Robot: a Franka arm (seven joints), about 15 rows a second.
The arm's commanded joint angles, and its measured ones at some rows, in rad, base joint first. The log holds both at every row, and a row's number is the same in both.
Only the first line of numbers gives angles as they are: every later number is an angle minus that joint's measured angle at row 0.
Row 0, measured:
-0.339, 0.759, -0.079, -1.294, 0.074, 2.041, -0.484
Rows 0 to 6, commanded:
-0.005, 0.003, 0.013, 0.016, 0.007, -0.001, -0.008
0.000, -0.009, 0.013, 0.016, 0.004, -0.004, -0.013
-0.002, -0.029, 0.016, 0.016, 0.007, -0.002, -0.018
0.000, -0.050, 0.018, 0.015, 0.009, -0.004, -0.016
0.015, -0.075, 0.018, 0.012, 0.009, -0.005, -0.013
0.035, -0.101, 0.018, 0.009, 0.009, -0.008, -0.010
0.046, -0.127, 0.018, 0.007, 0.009, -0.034, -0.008
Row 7, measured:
0.019, -0.045, 0.014, 0.042, 0.000, 0.000, -0.002
